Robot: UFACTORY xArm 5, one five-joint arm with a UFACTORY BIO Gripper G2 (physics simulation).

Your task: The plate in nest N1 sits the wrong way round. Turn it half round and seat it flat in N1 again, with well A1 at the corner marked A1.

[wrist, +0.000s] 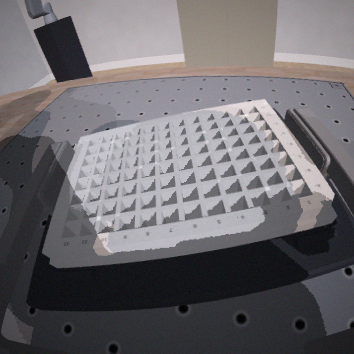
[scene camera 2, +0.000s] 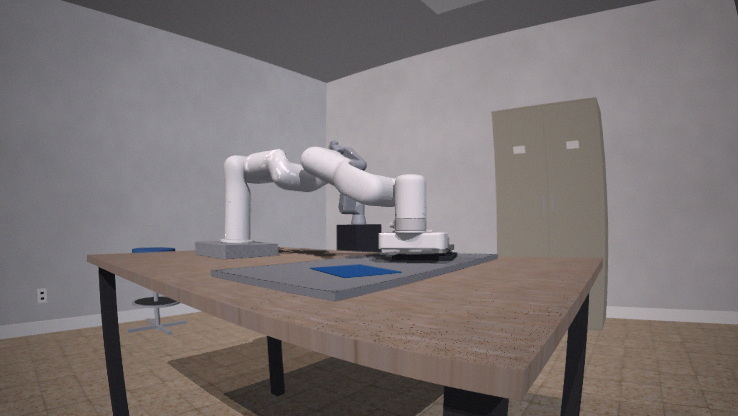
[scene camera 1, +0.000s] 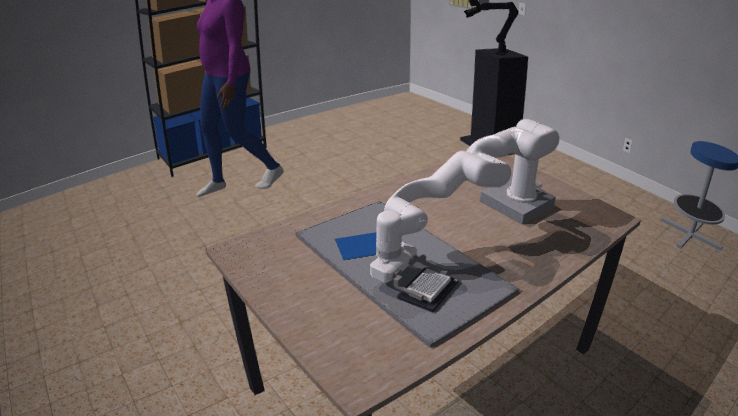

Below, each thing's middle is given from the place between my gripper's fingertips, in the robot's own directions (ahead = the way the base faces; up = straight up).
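There's the white well plate [scene camera 1: 430, 283], and it's 1 cm ahead of my hand, 2 cm to the right of it and 1 cm below it. Black nest N1 [wrist: 222, 273] is 1 cm ahead of my hand as well, 2 cm to the right and 2 cm below. As for the flat blue rectangle [scene camera 1: 363, 245], that one's 33 cm to the right of my hand, 8 cm ahead of it and 3 cm below. Going by their middles, the rectangle is the farthest from my hand of the things named here.
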